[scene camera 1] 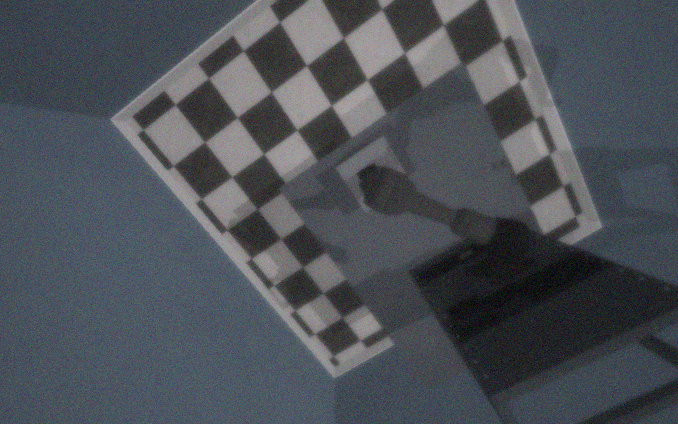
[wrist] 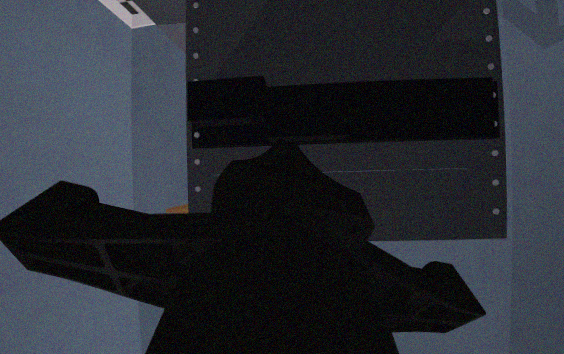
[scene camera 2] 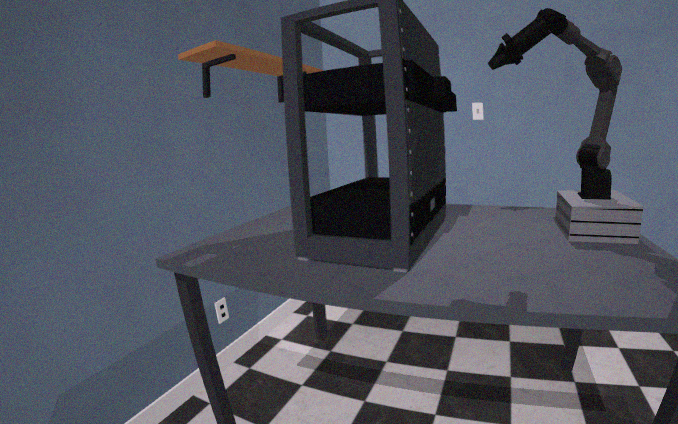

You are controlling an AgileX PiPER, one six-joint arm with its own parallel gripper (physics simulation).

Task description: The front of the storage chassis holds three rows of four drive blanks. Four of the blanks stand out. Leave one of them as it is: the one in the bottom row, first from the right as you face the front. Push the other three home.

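Note:
The storage chassis [scene camera 2: 430, 95] [wrist: 380, 112] is a black unit high in the grey rack. In the wrist view the rack is upside down. One blank [wrist: 225, 100] shows as a dark block standing out at the chassis's upper left there, which is the bottom row, first from the right as one faces the front. The other blanks merge into black; I cannot tell which stand out. My gripper [scene camera 2: 492, 66] [wrist: 282, 153] looks shut and empty, apart from the chassis, in front of it and a little higher, tip slanting down. In the wrist view its silhouette hides part of the front.
The grey rack [scene camera 2: 397, 150] [wrist: 350, 50] stands on the table [scene camera 2: 500, 270], with a second black unit [scene camera 2: 350, 215] at its bottom. An orange shelf [scene camera 2: 240, 54] is on the wall behind it. The arm's pale base block [scene camera 2: 605, 225] stands at the right.

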